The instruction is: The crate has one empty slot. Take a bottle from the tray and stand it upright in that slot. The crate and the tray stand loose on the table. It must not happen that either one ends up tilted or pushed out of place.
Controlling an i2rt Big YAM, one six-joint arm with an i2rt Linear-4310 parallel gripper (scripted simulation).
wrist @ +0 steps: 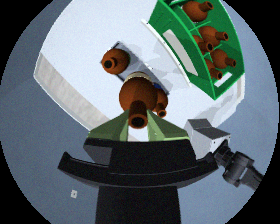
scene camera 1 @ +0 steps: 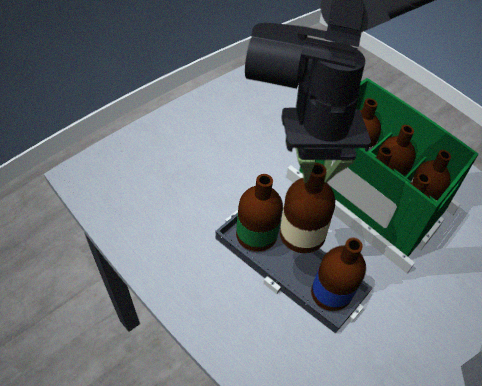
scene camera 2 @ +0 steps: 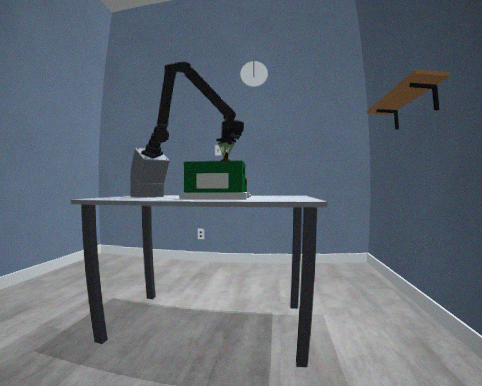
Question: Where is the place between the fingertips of my gripper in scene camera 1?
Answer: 315, 179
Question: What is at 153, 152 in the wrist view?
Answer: My gripper.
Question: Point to a grey tray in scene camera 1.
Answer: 292, 269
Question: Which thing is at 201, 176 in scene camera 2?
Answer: A crate.
